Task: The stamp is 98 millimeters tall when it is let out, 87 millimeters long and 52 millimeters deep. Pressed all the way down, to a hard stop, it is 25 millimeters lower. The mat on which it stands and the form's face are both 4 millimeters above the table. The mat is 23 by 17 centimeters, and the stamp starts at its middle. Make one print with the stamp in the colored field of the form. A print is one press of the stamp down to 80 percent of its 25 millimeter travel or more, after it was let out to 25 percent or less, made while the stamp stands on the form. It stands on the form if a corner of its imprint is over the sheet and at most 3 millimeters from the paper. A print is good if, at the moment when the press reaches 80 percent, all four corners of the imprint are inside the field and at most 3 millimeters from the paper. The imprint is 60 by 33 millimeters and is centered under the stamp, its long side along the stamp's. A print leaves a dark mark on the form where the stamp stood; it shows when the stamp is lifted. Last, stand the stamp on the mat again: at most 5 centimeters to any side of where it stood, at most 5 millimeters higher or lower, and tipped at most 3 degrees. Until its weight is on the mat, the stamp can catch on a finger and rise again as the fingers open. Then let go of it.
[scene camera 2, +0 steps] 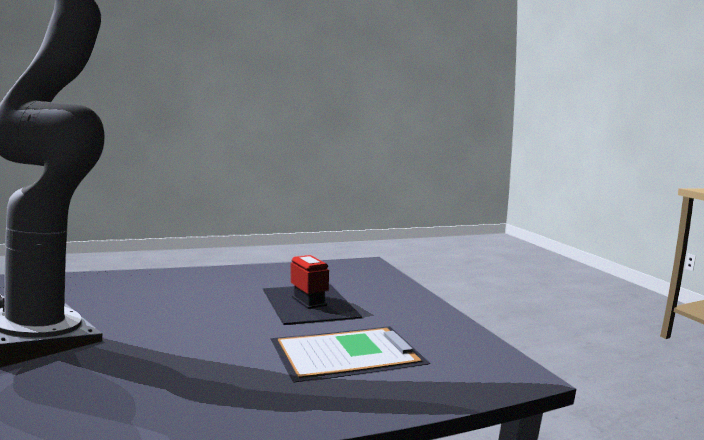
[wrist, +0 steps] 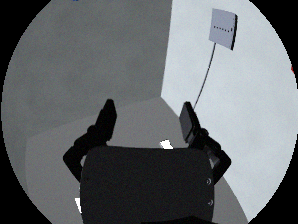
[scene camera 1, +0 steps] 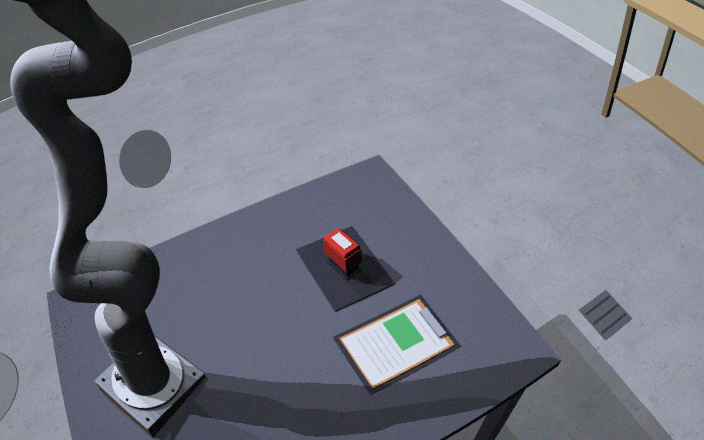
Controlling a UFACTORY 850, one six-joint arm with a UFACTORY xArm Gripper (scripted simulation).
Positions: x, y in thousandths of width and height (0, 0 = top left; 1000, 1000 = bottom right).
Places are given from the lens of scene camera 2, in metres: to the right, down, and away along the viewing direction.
form (scene camera 2: 454, 810): -0.06, 0.24, 0.96
dark mat (scene camera 2: 413, 708): -0.13, 0.20, 1.18
The marked spots on the dark mat and the form are 0.23 m apart.
